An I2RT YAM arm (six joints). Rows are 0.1 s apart.
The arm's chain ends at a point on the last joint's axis. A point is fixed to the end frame.
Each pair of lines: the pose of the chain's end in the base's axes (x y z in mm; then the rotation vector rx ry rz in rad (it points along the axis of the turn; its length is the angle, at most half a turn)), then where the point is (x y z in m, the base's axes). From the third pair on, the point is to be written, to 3 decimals.
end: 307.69 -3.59 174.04 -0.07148 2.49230 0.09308
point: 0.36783 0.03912 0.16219
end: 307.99 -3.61 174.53 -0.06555 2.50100 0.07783
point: 0.36837 0.03850 0.16178
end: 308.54 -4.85 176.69 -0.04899 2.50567 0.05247
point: 0.370 0.036 0.163
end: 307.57 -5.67 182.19 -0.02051 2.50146 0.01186
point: 0.370 0.033 0.168
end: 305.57 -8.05 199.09 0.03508 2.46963 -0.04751
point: 0.370 0.027 0.186
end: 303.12 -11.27 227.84 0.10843 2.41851 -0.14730
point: 0.371 0.018 0.216
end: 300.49 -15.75 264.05 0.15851 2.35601 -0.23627
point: 0.371 0.008 0.254
